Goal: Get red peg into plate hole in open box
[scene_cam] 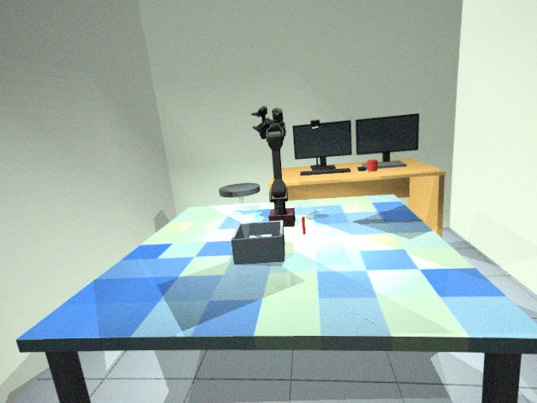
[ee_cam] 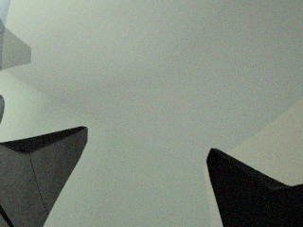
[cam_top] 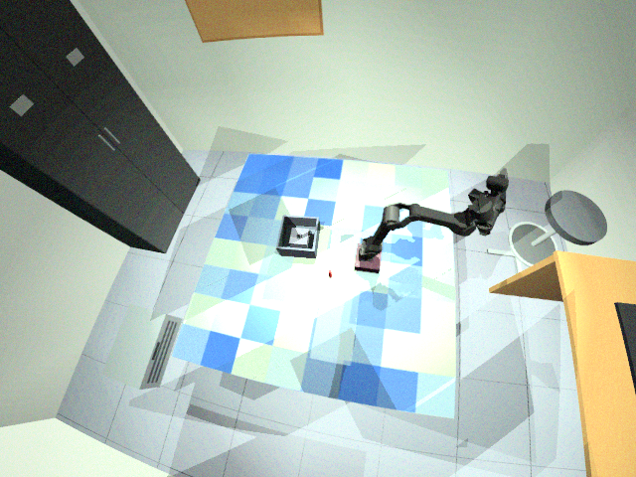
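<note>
The red peg lies 630 mm ahead of my gripper tip, 470 mm below it and 170 mm to the left of it. The rest, counted from my gripper tip: grey box: 790 mm ahead, 490 mm below, 40 mm to the right.
</note>
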